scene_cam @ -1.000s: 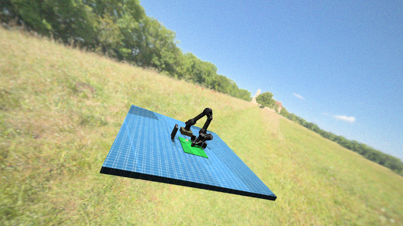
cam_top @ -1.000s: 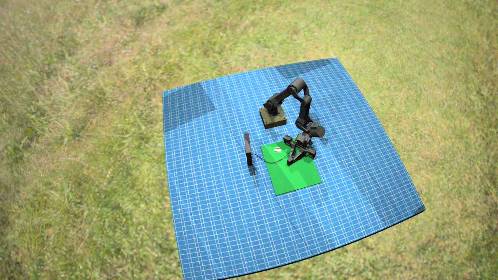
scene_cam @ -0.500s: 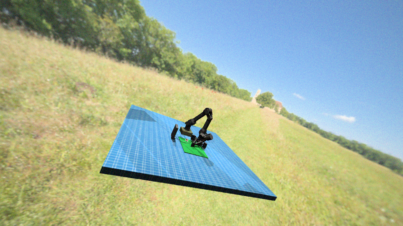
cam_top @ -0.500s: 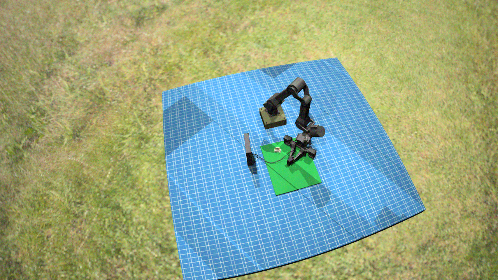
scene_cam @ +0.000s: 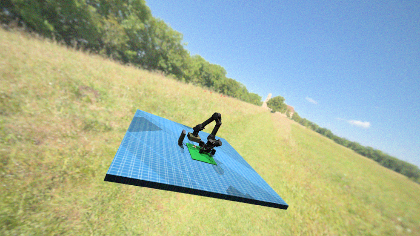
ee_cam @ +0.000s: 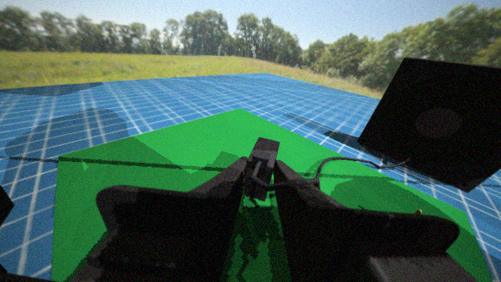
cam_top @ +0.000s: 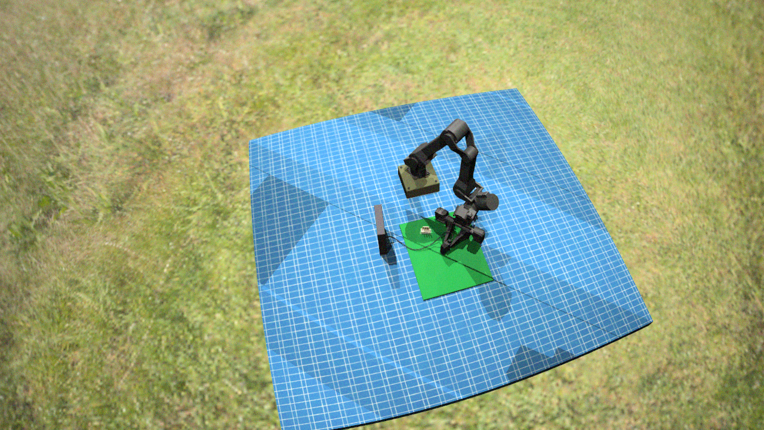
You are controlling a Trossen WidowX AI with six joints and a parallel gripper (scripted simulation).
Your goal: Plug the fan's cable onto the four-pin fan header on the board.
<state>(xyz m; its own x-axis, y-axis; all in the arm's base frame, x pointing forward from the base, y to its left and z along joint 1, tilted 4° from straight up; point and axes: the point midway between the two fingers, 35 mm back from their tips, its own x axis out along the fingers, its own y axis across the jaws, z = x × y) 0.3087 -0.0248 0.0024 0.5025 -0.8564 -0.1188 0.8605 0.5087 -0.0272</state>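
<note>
Right now the black fan plug is 1 cm to the right of my gripper tip and 1 cm below it. Also, from my gripper tip: pale fan header 10 cm behind, 4 cm below, 3 cm to the right; then green board 5 cm below; then black fan 17 cm to the right, 13 cm behind, 2 cm above.
</note>
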